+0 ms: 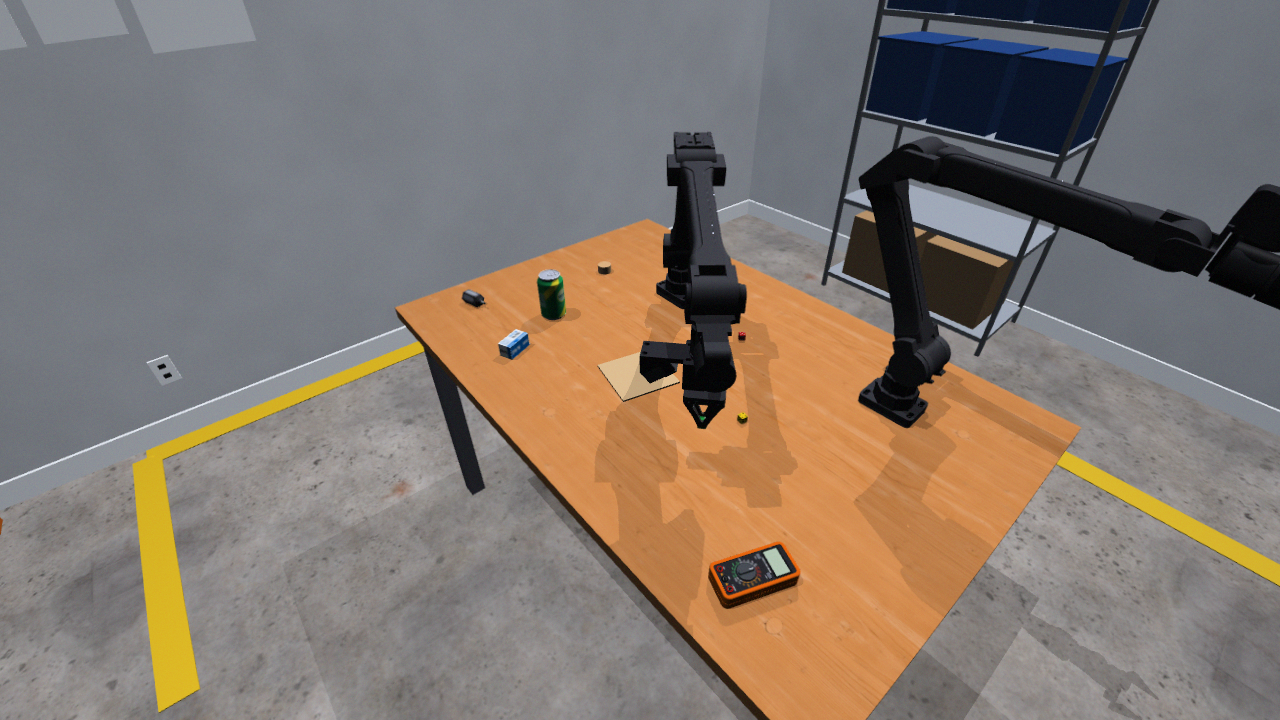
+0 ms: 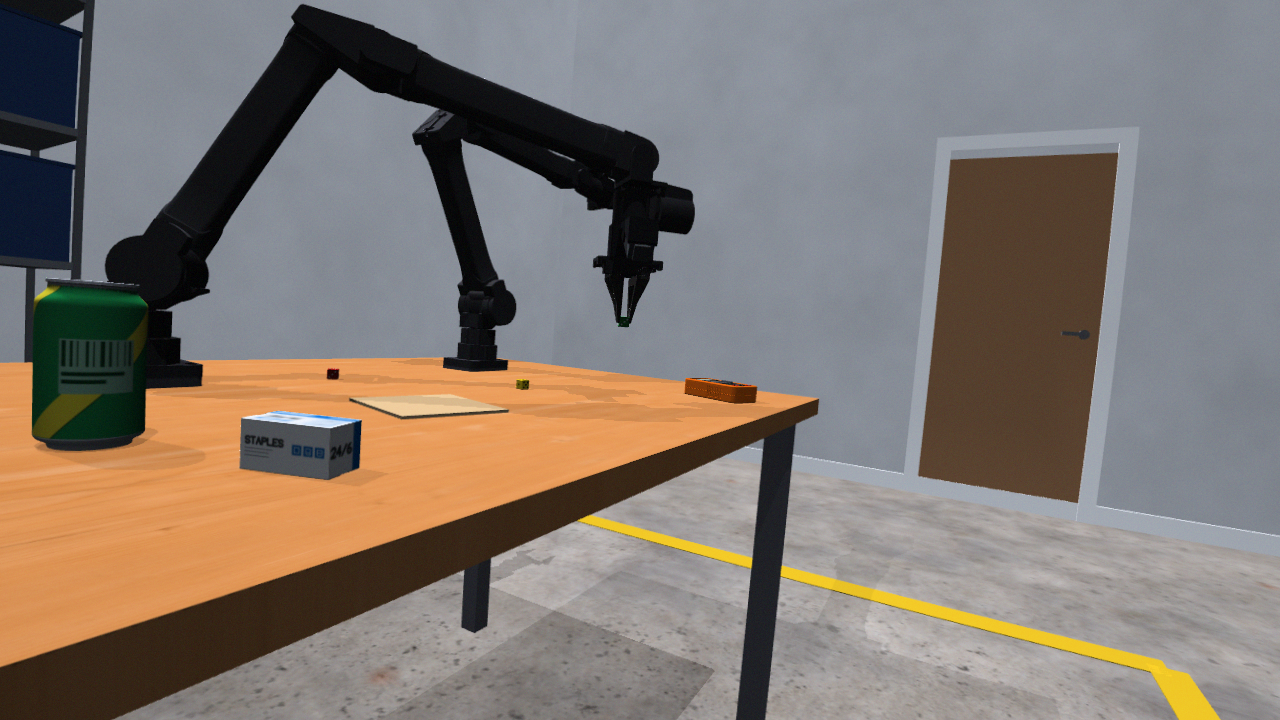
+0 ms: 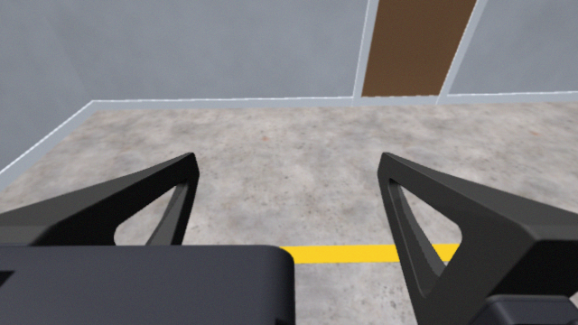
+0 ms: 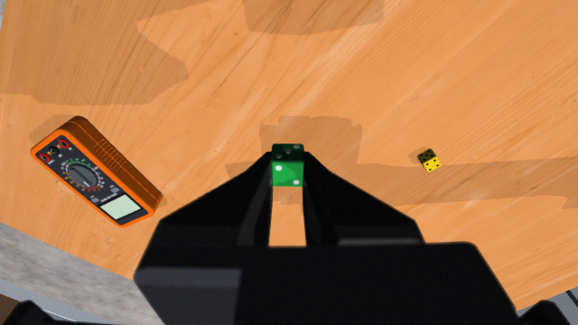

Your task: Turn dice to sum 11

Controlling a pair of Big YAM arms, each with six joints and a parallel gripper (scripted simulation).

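Right now my right hand is 110 mm past the tan mat, 290 mm to the left of it and 130 mm above it. Round my right hand: yellow die 170 mm behind, 30 mm to the right, 120 mm below; red die 400 mm behind, 210 mm to the right, 120 mm below; green die 10 mm below.
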